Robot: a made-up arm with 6 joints.
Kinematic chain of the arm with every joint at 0, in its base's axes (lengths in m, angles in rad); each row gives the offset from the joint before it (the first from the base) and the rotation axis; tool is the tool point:
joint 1: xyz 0 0 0.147 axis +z
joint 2: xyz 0 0 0 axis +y
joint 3: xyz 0 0 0.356 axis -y
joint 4: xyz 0 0 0 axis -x
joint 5: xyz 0.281 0 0 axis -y
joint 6: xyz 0 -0.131 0 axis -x
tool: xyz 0 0 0
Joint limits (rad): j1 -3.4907..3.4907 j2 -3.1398..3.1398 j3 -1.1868..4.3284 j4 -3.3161..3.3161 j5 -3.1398..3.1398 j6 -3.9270..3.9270
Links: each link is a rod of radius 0.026 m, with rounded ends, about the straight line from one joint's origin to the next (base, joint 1, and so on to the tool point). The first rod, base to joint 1, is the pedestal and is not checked.
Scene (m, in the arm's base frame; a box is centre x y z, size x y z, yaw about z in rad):
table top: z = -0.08
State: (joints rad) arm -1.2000 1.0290 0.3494 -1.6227 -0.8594 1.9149
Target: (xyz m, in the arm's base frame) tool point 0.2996 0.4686 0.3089
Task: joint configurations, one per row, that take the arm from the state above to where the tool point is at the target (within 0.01 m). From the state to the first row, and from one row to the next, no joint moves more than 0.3 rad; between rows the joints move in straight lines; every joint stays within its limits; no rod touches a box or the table.
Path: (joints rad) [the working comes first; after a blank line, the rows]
Joints at the target: 0.8744 0.8219 0.9259 -2.1410 -0.8594 1.9149
Straight joint move there: clear.

1: -0.9037 0.9994 0.4318 -1.6967 -0.8594 1.9149
2: -0.6073 0.9698 0.5141 -1.7708 -0.8594 1.9149
3: -0.3110 0.9402 0.5965 -1.8448 -0.8594 1.9149
4: -0.0146 0.9106 0.6788 -1.9189 -0.8594 1.9149
5: 0.2817 0.8810 0.7612 -1.9929 -0.8594 1.9149
6: 0.5781 0.8515 0.8436 -2.0670 -0.8594 1.9149
7: 0.8744 0.8219 0.9259 -2.1410 -0.8594 1.9149

